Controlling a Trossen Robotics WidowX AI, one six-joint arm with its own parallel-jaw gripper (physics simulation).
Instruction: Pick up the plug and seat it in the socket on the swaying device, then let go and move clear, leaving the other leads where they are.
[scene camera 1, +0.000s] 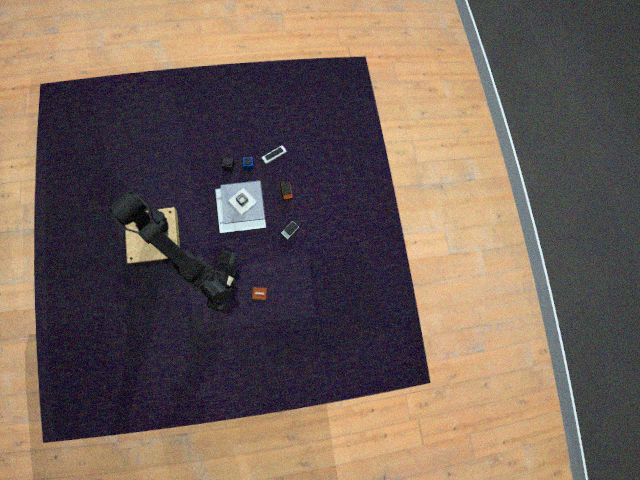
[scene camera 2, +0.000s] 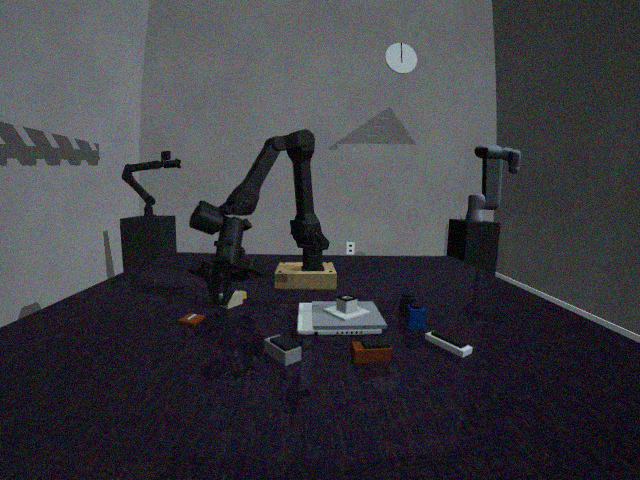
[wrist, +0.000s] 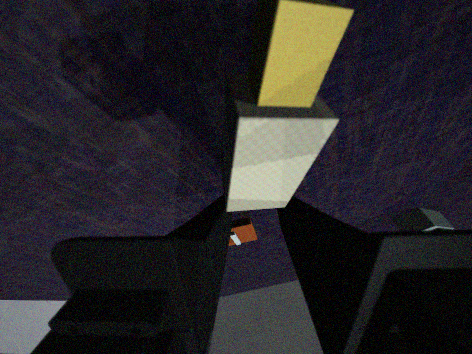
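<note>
The plug (scene camera 1: 229, 280) (scene camera 2: 234, 299) (wrist: 280, 162) is a cream block with a dark end face and a yellow piece sticking out of it. My gripper (scene camera 1: 229, 279) (scene camera 2: 224, 299) (wrist: 254, 198) is shut on the plug's near end, with a black finger against each side. The plug is low over the dark mat; whether it touches the mat is unclear. The swaying device has a grey platform (scene camera 1: 253, 185) (scene camera 2: 336, 322) on a white base (scene camera 1: 242, 227) (scene camera 2: 305, 324). The socket (scene camera 1: 241, 199) (scene camera 2: 346, 304), a small white box with a dark top, stands on its diamond-shaped white plate.
A flat orange piece (scene camera 1: 259, 293) (scene camera 2: 191, 319) (wrist: 245, 233) lies near the gripper. Around the device are a grey block (scene camera 1: 290, 229) (scene camera 2: 282, 350), an orange-and-black block (scene camera 1: 286, 190) (scene camera 2: 371, 352), a white bar (scene camera 1: 273, 153) (scene camera 2: 448, 344), a blue block (scene camera 1: 248, 161) (scene camera 2: 416, 317) and a black block (scene camera 1: 227, 164).
</note>
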